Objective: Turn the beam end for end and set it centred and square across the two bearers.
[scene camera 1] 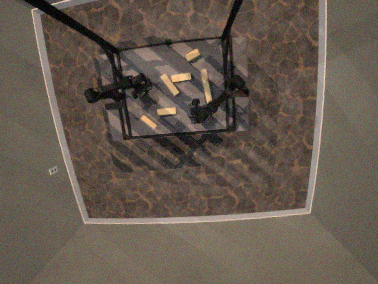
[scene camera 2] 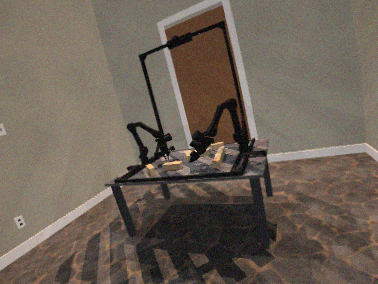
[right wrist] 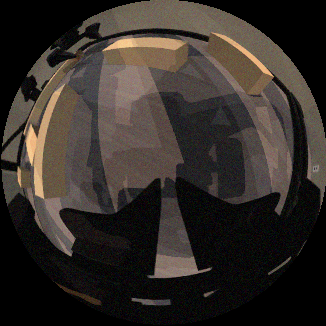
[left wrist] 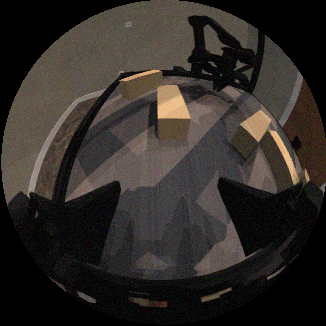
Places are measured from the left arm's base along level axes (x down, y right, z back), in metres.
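Where they show: left gripper, fingertip midpoint: (scene camera 1: 188, 111) (scene camera 2: 192, 159) (right wrist: 88, 45) (left wrist: 169, 184); right gripper, fingertip midpoint: (scene camera 1: 147, 92) (scene camera 2: 167, 160) (right wrist: 167, 182) (left wrist: 215, 90); left arm's base, origin of the base link: (scene camera 2: 244, 151); right arm's base, origin of the base link: (scene camera 1: 120, 96) (scene camera 2: 145, 163) (left wrist: 195, 72).
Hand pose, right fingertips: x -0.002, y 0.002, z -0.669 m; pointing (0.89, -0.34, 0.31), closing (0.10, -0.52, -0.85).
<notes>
Each offset is from my right fingertips to the top centre of the thing.
The longest pale wooden piece, seemingly the beam @[dx -0.023, dy -0.053, dz +0.488 m] (scene camera 1: 206, 86) (scene camera 2: 219, 157), lies at the right of the group. Shorter wooden blocks lie around; I cannot tell which are the bearers. One block @[dx -0.029, dy +0.040, dz +0.193 m] (scene camera 1: 169, 84) (right wrist: 55, 140) lies slanted in the middle, close to another block @[dx -0.026, dy +0.086, dz +0.289 m] (scene camera 1: 181, 77). A block @[dx -0.026, dy -0.168, dz +0.142 m] (scene camera 1: 166, 111) (scene camera 2: 172, 165) (left wrist: 173, 102) (right wrist: 145, 54) lies lower in scene camera 1. My left gripper (left wrist: 169, 184) is open and empty, above the table, beside this last block. My right gripper (right wrist: 167, 182) has its fingertips nearly together, with no object between them, left of the slanted block.
Another block @[dx -0.042, dy -0.240, dz -0.013 m] (scene camera 1: 148, 121) (left wrist: 141, 85) (right wrist: 240, 64) lies at the lower left in scene camera 1, and one @[dx -0.026, dy +0.245, dz +0.391 m] (scene camera 1: 192, 55) (scene camera 2: 217, 145) at the upper right. A black frame (scene camera 1: 175, 135) edges the table, with posts rising from it.
</notes>
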